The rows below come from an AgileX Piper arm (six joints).
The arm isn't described. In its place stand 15 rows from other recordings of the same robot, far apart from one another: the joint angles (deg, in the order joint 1, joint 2, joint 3, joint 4, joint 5, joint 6), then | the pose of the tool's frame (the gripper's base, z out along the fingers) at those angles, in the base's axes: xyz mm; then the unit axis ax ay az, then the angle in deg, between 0 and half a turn.
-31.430 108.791 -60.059 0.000 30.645 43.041 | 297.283 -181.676 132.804 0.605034 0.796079 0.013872 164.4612
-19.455 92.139 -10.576 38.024 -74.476 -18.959 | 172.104 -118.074 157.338 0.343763 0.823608 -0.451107 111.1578
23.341 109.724 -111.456 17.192 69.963 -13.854 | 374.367 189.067 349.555 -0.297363 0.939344 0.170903 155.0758
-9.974 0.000 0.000 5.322 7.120 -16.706 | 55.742 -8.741 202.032 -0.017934 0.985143 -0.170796 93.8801
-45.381 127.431 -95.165 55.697 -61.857 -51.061 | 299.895 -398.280 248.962 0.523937 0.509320 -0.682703 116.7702
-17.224 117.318 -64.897 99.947 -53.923 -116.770 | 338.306 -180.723 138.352 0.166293 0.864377 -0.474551 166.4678
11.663 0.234 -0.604 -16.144 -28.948 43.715 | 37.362 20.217 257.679 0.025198 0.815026 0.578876 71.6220
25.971 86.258 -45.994 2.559 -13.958 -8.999 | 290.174 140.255 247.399 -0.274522 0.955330 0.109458 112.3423
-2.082 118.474 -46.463 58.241 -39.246 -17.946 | 340.151 -61.349 77.528 0.414756 0.895351 -0.162245 128.7344
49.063 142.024 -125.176 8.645 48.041 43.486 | 347.513 416.180 158.377 -0.012890 0.971758 0.235629 165.0099
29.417 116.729 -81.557 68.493 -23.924 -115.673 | 424.556 199.976 220.706 -0.499869 0.814789 -0.293683 117.1660
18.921 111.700 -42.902 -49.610 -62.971 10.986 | 297.930 167.393 141.909 -0.543157 0.758896 0.359245 108.8911
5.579 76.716 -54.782 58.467 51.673 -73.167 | 254.923 86.038 302.542 -0.397938 0.870125 0.290737 135.9226
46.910 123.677 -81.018 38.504 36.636 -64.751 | 270.775 338.944 122.530 -0.650397 0.729674 0.211092 161.2121
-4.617 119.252 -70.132 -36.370 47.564 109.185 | 369.003 -69.755 110.157 0.689133 0.708447 -0.152307 160.2882
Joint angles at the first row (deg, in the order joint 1, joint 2, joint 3, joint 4, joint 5, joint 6):
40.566, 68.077, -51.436, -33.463, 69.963, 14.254
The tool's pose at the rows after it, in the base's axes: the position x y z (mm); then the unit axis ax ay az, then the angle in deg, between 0 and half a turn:
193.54 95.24 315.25 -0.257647 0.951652 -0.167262 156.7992
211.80 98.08 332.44 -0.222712 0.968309 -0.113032 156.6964
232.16 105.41 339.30 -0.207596 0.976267 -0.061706 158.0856
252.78 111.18 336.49 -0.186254 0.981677 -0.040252 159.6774
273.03 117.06 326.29 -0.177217 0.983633 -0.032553 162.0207
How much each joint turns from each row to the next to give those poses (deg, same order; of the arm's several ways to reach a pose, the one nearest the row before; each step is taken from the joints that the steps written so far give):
-3.725, 1.612, -6.598, 5.700, -0.001, -1.135
-4.520, 2.964, -6.824, 6.962, -0.001, -2.494
-3.351, 4.268, -5.756, 7.117, 0.002, -3.084
-1.981, 4.493, -3.876, 3.141, 0.000, 0.001
-1.259, 4.746, -2.870, 1.745, 0.001, -0.399

